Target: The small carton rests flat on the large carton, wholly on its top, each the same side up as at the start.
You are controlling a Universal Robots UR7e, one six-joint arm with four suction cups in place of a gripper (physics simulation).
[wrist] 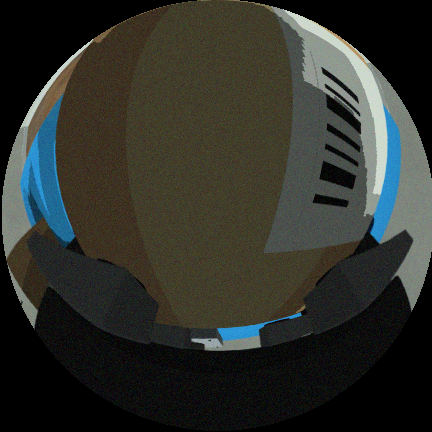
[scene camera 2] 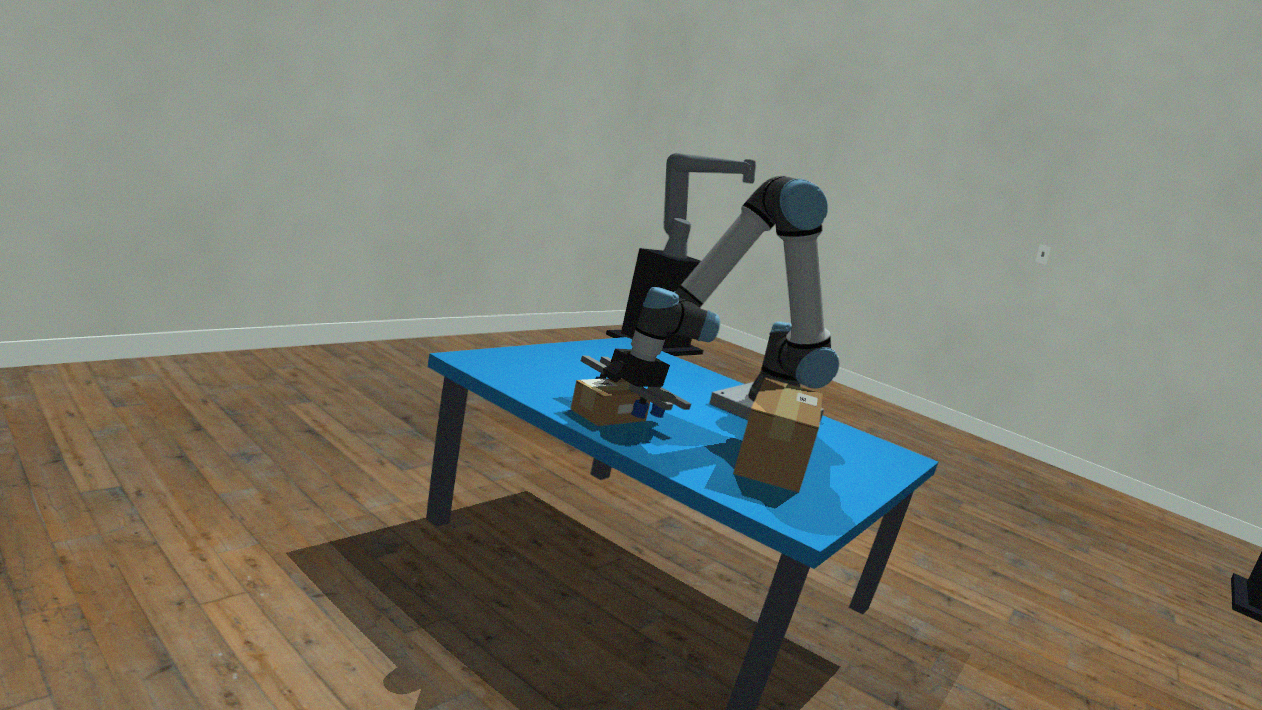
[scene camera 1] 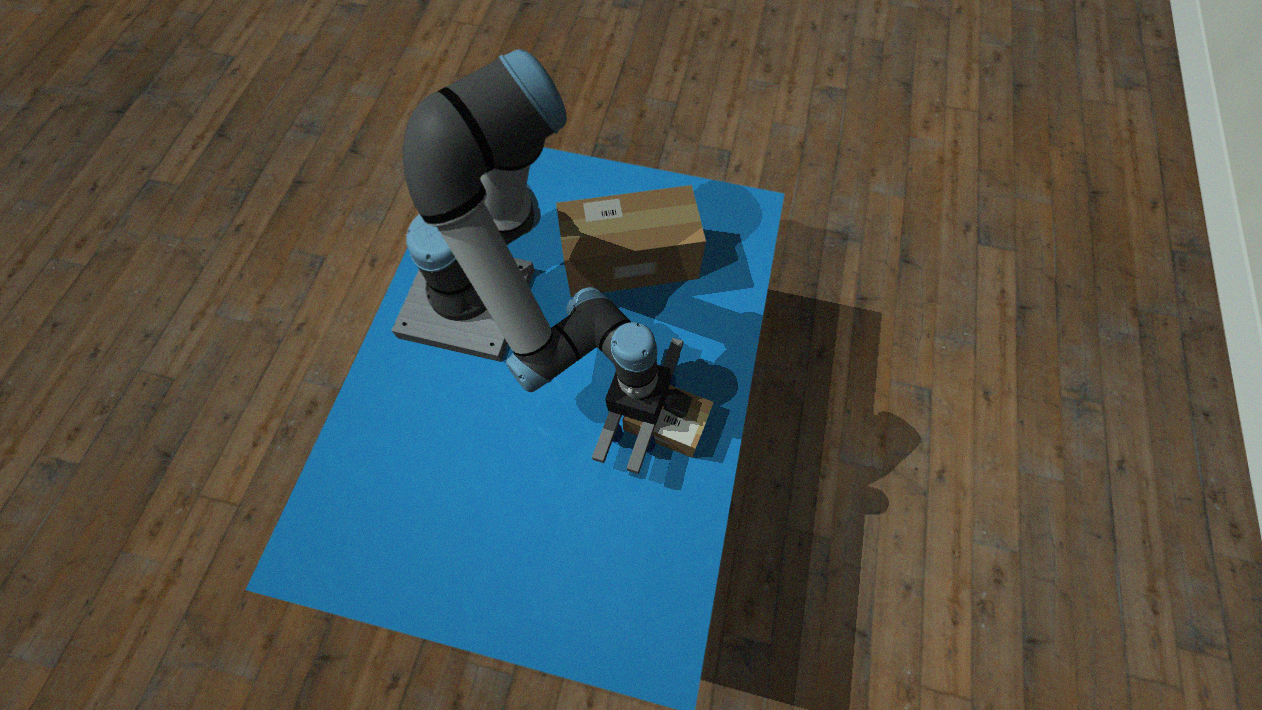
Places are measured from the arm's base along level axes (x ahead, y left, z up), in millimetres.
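Pixels of known places: arm's base, origin of its link: (scene camera 1: 462, 290).
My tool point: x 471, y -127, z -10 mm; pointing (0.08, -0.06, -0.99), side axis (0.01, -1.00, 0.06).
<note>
Ahead of a thing's pixels: the offset from my tool point to its top centre. "spot": to the spot under its first point. Level surfaces: height alone.
The small carton {57 mm ahead, 0 mm left, 47 mm up} (scene camera 1: 689, 430) (scene camera 2: 597, 402) lies flat on the blue table {27 mm down} (scene camera 1: 476, 503) (scene camera 2: 520, 371), near its right edge, with its white barcode label up. My suction gripper (scene camera 1: 638, 402) (scene camera 2: 637, 371) sits pressed down on the carton's top, shut on it. In the wrist view the small carton's top {spot: 59 mm ahead, 10 mm left, 47 mm up} (wrist: 209, 181) fills the picture and the cups are hidden against it. The large carton {149 mm back, 351 mm left, 127 mm up} (scene camera 1: 631, 231) (scene camera 2: 778, 440) stands apart, further back on the table beside the arm's base, with its label up.
The arm's base plate (scene camera 1: 434, 328) is bolted to the table behind the large carton. Two grey bars {spot: 13 mm back, 49 mm right, 23 mm down} (scene camera 1: 623, 443) stick out from the tool over the table. The small carton lies close to the table's edge (scene camera 1: 733, 441).
</note>
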